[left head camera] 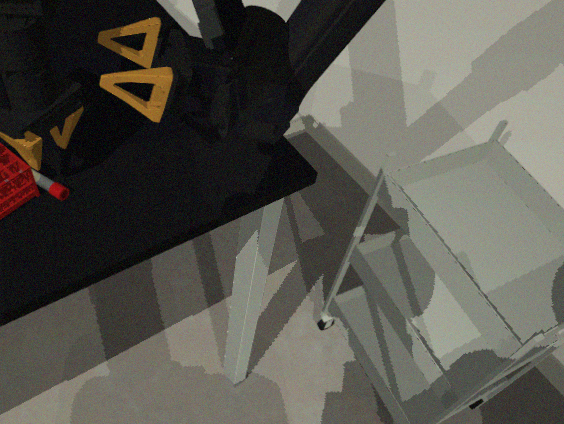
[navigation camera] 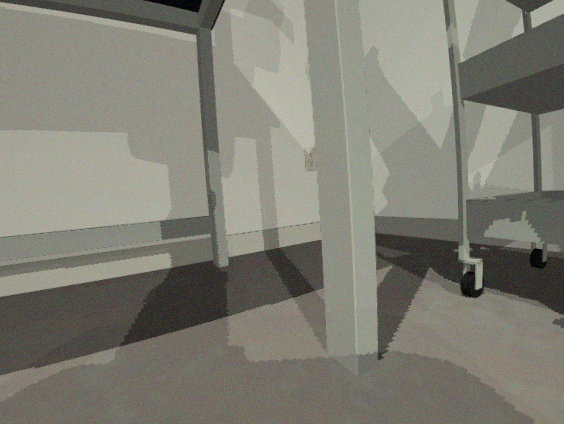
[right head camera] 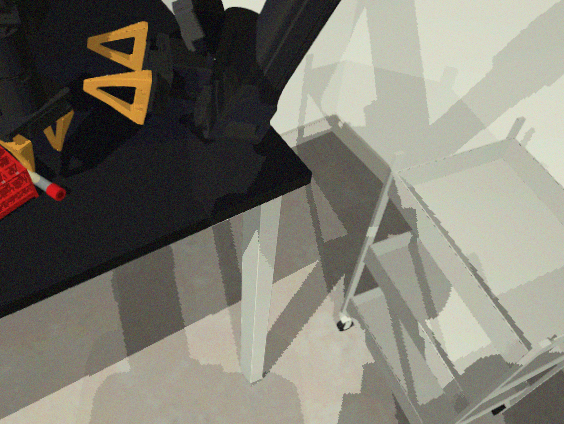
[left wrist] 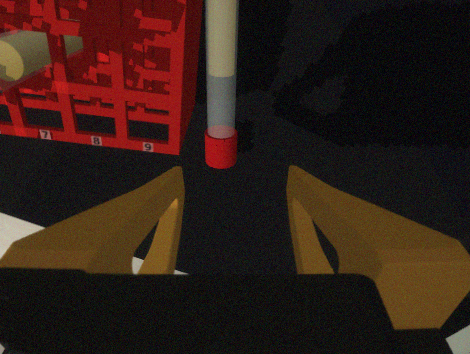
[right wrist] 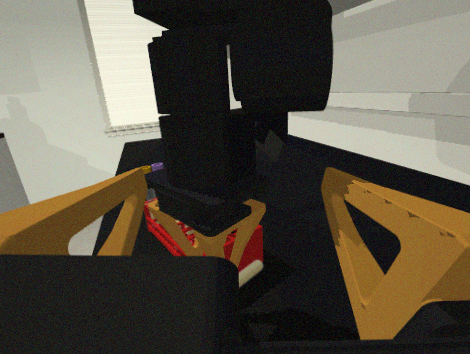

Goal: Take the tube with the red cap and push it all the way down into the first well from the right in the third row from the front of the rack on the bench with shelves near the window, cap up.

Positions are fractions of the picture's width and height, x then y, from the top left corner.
Labels:
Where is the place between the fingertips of the right gripper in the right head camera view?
At 0.15, 0.15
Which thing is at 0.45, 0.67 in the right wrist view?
The left gripper.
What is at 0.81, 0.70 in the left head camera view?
A grey wheeled cart.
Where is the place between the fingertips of the left gripper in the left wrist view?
0.50, 0.50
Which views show the right gripper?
The left head camera view, the right head camera view and the right wrist view only.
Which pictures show the left gripper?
The left head camera view, the right head camera view, the left wrist view and the right wrist view only.

